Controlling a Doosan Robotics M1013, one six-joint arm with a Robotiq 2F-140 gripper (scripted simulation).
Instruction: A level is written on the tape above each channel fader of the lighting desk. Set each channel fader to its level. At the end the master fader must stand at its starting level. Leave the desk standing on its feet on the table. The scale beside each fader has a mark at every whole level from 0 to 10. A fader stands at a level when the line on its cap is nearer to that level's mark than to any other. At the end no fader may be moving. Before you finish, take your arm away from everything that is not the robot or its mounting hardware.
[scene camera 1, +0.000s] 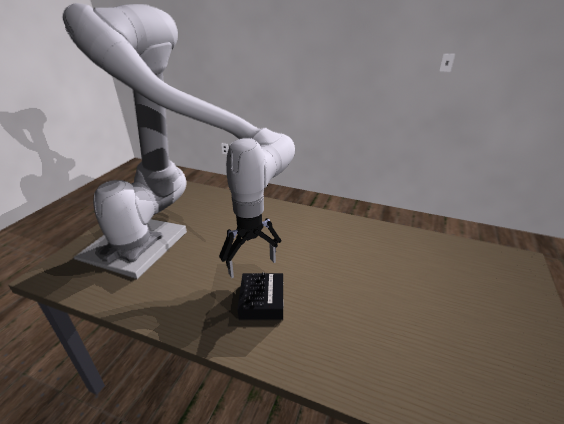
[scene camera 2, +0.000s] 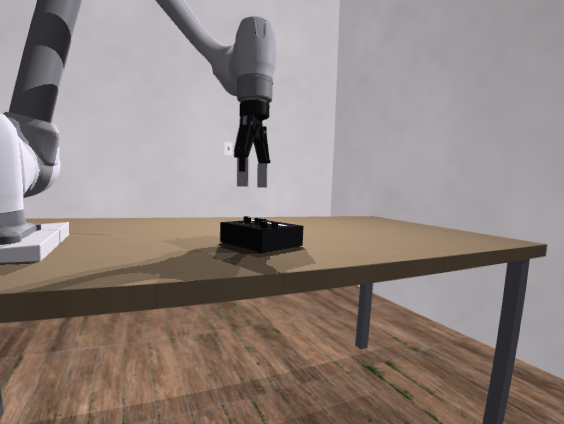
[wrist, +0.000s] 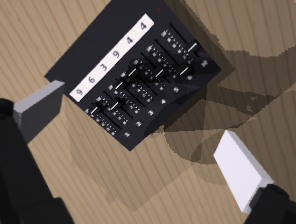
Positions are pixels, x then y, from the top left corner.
My gripper shows in scene camera 1, in scene camera 2 (253, 187) and in the wrist view. One and the same spot on my gripper: (wrist: 32, 114) is (scene camera 1: 272, 249).
